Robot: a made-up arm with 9 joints. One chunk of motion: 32 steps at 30 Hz.
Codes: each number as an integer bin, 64 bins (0 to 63) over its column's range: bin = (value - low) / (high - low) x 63, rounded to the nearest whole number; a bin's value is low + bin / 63 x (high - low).
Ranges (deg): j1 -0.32..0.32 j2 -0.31..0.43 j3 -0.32..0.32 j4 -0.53..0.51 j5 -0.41..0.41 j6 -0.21..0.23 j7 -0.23..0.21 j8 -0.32..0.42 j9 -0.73..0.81
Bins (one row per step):
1: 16 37 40 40 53 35 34 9 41
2: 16 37 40 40 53 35 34 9 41
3: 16 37 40 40 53 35 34 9 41
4: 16 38 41 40 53 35 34 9 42
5: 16 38 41 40 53 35 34 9 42
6: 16 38 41 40 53 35 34 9 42
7: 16 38 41 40 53 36 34 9 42
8: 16 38 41 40 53 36 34 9 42
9: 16 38 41 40 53 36 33 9 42
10: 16 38 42 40 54 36 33 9 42
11: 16 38 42 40 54 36 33 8 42
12: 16 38 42 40 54 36 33 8 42
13: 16 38 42 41 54 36 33 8 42
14: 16 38 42 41 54 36 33 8 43
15: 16 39 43 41 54 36 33 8 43
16: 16 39 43 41 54 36 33 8 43
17: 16 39 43 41 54 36 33 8 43
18: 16 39 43 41 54 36 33 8 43
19: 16 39 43 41 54 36 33 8 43
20: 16 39 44 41 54 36 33 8 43
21: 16 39 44 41 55 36 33 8 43
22: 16 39 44 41 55 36 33 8 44
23: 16 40 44 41 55 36 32 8 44
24: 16 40 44 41 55 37 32 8 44
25: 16 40 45 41 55 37 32 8 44
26: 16 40 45 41 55 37 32 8 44
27: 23 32 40 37 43 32 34 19 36
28: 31 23 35 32 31 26 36 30 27
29: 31 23 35 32 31 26 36 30 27
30: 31 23 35 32 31 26 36 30 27
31: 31 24 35 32 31 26 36 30 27
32: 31 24 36 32 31 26 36 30 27
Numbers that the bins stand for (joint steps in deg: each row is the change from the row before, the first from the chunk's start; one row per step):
1: -0.157 0.125 0.086 0.130 0.280 0.034 0.007 -0.214 0.272
2: -0.157 0.125 0.086 0.130 0.280 0.034 0.007 -0.214 0.272
3: -0.157 0.125 0.086 0.130 0.280 0.034 0.007 -0.214 0.272
4: -0.157 0.136 0.097 0.130 0.280 0.034 0.007 -0.214 0.297
5: -0.157 0.136 0.097 0.130 0.280 0.034 0.007 -0.214 0.297
6: -0.157 0.136 0.097 0.130 0.280 0.034 0.007 -0.214 0.297
7: -0.157 0.136 0.097 0.130 0.280 0.041 0.007 -0.214 0.297
8: -0.157 0.136 0.097 0.130 0.280 0.041 0.007 -0.214 0.297
9: -0.157 0.136 0.097 0.130 0.280 0.041 0.000 -0.214 0.297
10: -0.157 0.136 0.107 0.130 0.293 0.041 0.000 -0.214 0.297
11: -0.157 0.136 0.107 0.130 0.293 0.041 0.000 -0.226 0.297
12: -0.157 0.136 0.107 0.130 0.293 0.041 0.000 -0.226 0.297
13: -0.157 0.136 0.107 0.147 0.293 0.041 0.000 -0.226 0.297
14: -0.157 0.136 0.107 0.147 0.293 0.041 0.000 -0.226 0.321
15: -0.157 0.148 0.117 0.147 0.293 0.041 0.000 -0.226 0.321
16: -0.157 0.148 0.117 0.147 0.293 0.041 0.000 -0.226 0.321
17: -0.157 0.148 0.117 0.147 0.293 0.041 0.000 -0.226 0.321
18: -0.157 0.148 0.117 0.147 0.293 0.041 0.000 -0.226 0.321
19: -0.157 0.148 0.117 0.147 0.293 0.041 0.000 -0.226 0.321
20: -0.157 0.148 0.127 0.147 0.293 0.041 0.000 -0.226 0.321
21: -0.157 0.148 0.127 0.147 0.306 0.041 0.000 -0.226 0.321
22: -0.157 0.148 0.127 0.147 0.306 0.041 0.000 -0.226 0.346
23: -0.157 0.160 0.127 0.147 0.306 0.041 -0.007 -0.226 0.346
24: -0.157 0.160 0.127 0.147 0.306 0.048 -0.007 -0.226 0.346
25: -0.157 0.160 0.137 0.147 0.306 0.048 -0.007 -0.226 0.346
26: -0.157 0.160 0.137 0.147 0.306 0.048 -0.007 -0.226 0.346
27: -0.086 0.066 0.086 0.081 0.150 0.013 0.007 -0.097 0.150
28: -0.005 -0.040 0.036 -0.002 -0.007 -0.028 0.021 0.032 -0.070
29: -0.005 -0.040 0.036 -0.002 -0.007 -0.028 0.021 0.032 -0.070
30: -0.005 -0.040 0.036 -0.002 -0.007 -0.028 0.021 0.032 -0.070
31: -0.005 -0.028 0.036 -0.002 -0.007 -0.028 0.021 0.032 -0.070
32: -0.005 -0.028 0.046 -0.002 -0.007 -0.028 0.021 0.032 -0.070

